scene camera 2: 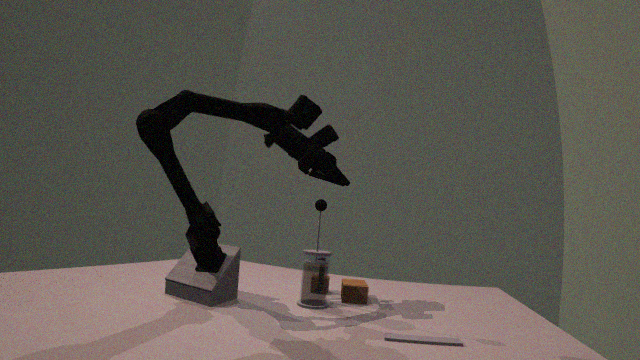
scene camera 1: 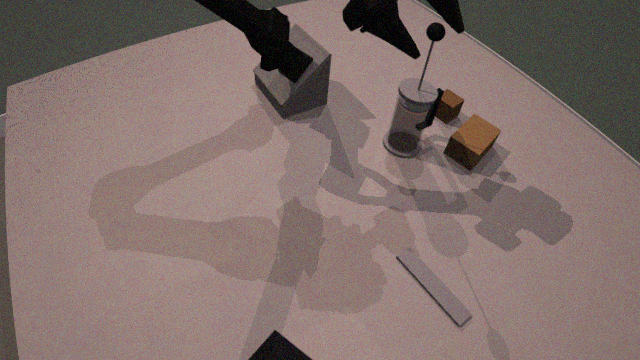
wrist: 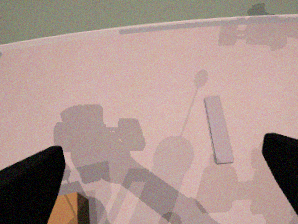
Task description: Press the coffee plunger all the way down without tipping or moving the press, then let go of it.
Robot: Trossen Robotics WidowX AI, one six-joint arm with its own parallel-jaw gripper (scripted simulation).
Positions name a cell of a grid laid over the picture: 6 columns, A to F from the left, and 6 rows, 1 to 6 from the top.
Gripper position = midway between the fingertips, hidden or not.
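Observation:
A glass coffee press (scene camera 1: D2) is visible, also in scene camera 2 (scene camera 2: C5); in the wrist view the press is out of frame. A flat grey strip (scene camera 1: D5) appears in the wrist view (wrist: E5) too. My gripper (scene camera 1: E1), open and holding nothing, is likewise visible in scene camera 2 (scene camera 2: D4) and in the wrist view (wrist: D5).

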